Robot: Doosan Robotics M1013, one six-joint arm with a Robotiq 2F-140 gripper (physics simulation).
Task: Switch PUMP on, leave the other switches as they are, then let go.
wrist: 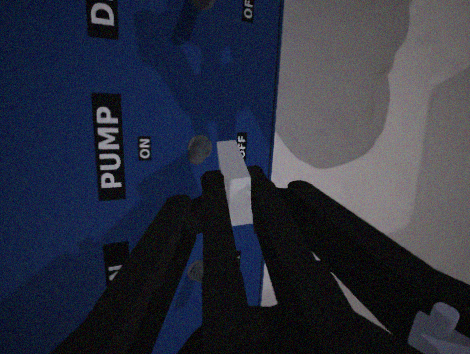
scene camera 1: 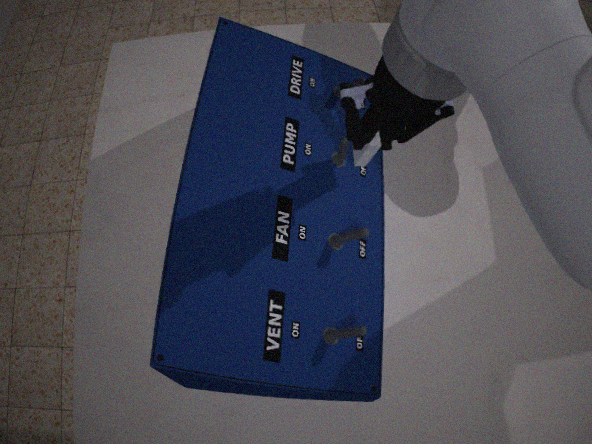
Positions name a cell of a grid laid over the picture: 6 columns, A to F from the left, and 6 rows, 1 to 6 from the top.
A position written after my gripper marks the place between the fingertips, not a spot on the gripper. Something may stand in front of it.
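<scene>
I can see my gripper in the wrist view (C3). My gripper is visible to me in scene camera 1 (D3) too.
</scene>
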